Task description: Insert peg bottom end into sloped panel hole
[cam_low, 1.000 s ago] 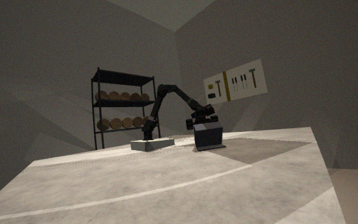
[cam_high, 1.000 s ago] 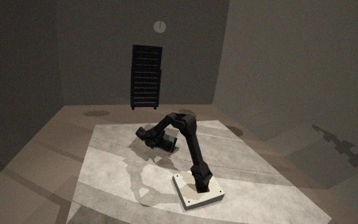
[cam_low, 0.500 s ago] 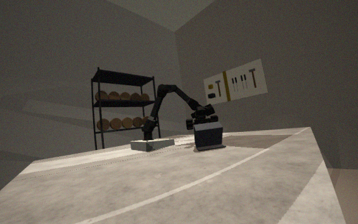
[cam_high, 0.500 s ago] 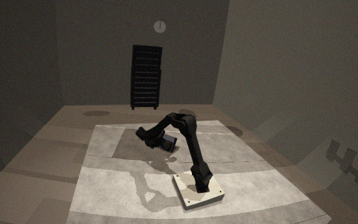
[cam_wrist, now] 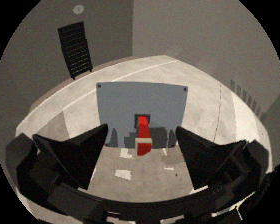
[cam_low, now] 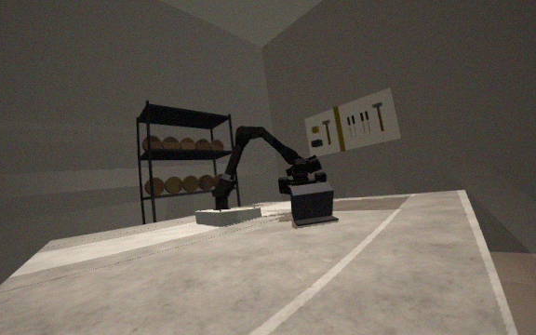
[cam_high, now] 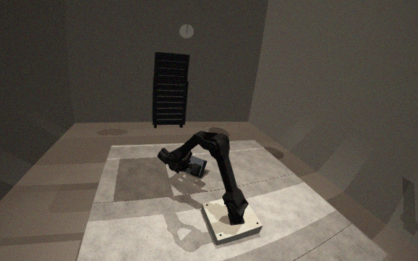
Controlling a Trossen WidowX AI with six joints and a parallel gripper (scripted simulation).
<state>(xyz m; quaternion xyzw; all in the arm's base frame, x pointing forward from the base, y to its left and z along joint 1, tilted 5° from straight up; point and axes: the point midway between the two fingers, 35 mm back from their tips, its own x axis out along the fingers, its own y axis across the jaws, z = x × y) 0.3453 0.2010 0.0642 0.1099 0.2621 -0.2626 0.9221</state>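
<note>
Now: the red peg 10 mm behind my gripper tip and 10 mm to the left of it. The rest, counted from my gripper tip: sloped grey-blue panel 40 mm ahead, 20 mm to the right, 30 mm below.
</note>
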